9 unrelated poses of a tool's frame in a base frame.
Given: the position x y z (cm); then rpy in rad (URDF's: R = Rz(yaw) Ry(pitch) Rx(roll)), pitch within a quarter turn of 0, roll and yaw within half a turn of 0.
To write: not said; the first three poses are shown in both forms.
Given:
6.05 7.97 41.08 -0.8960 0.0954 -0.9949
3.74 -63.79 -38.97 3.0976 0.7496 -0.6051
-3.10 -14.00 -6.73 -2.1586 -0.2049 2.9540
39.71 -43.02 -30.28 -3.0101 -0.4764 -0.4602
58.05 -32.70 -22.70 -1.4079 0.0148 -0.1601
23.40 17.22 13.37 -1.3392 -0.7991 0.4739
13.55 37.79 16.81 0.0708 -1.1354 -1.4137
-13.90 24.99 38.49 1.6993 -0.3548 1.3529
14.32 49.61 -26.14 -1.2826 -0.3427 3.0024
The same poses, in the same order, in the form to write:
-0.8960 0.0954 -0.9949 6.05 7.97 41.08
3.0976 0.7496 -0.6051 3.74 -63.79 -38.97
-2.1586 -0.2049 2.9540 -3.10 -14.00 -6.73
-3.0101 -0.4764 -0.4602 39.71 -43.02 -30.28
-1.4079 0.0148 -0.1601 58.05 -32.70 -22.70
-1.3392 -0.7991 0.4739 23.40 17.22 13.37
0.0708 -1.1354 -1.4137 13.55 37.79 16.81
1.6993 -0.3548 1.3529 -13.90 24.99 38.49
-1.2826 -0.3427 3.0024 14.32 49.61 -26.14

